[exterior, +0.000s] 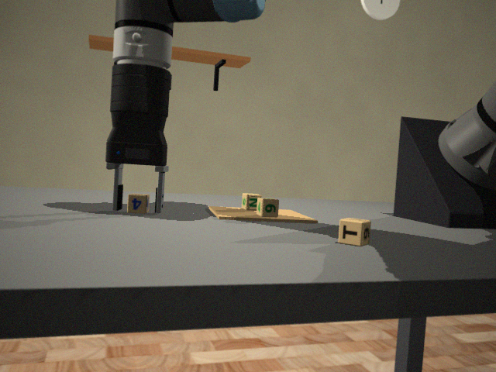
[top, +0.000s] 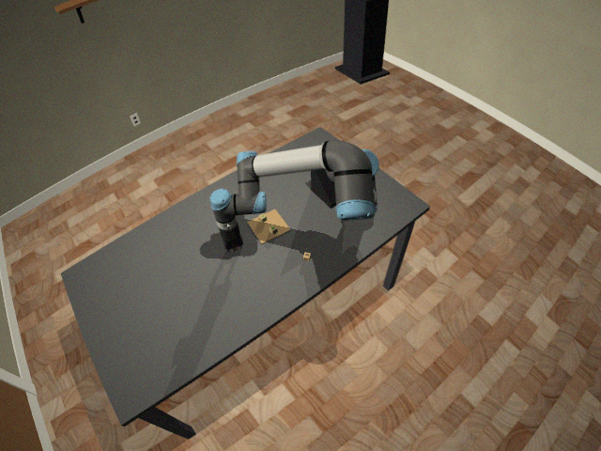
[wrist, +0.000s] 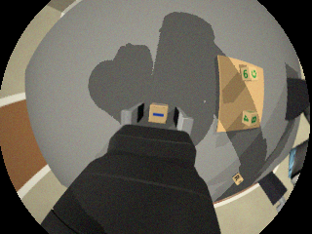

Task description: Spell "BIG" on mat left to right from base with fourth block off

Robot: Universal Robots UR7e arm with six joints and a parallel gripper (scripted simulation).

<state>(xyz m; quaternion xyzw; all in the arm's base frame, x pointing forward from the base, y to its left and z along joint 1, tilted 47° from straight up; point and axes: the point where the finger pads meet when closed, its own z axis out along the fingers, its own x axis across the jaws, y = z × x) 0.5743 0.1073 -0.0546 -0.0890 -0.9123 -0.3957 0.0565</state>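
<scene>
The tan mat is 180 mm behind my hand, 20 mm to the right of it and 20 mm below it. The rest, counted from my hand: T block: 220 mm behind, 220 mm to the left, 10 mm below.
</scene>
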